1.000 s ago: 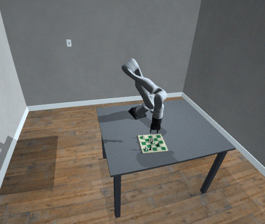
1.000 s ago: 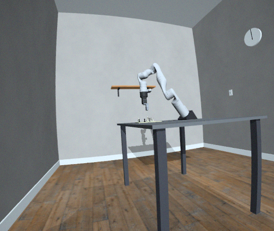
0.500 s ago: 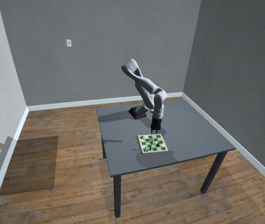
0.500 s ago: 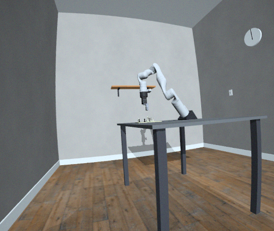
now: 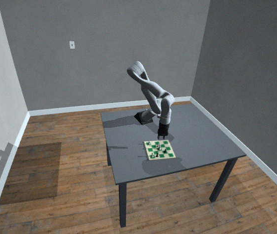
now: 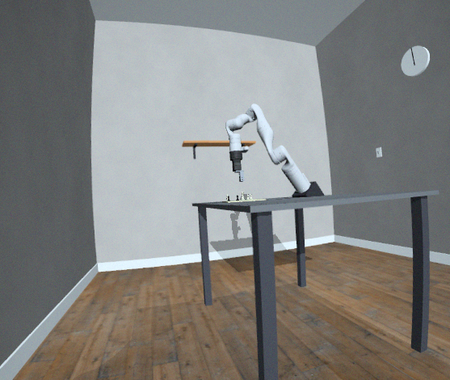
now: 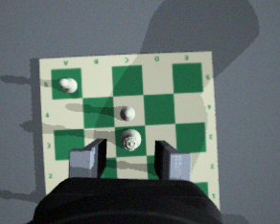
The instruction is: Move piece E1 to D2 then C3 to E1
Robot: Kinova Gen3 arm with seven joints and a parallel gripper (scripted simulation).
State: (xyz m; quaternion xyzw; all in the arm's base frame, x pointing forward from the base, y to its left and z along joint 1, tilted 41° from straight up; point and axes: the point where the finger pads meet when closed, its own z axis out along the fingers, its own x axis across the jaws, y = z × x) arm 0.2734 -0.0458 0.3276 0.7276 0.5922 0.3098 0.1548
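The white piece is 100 mm below my hand. The rest, counted from my hand: chessboard: 130 mm below.
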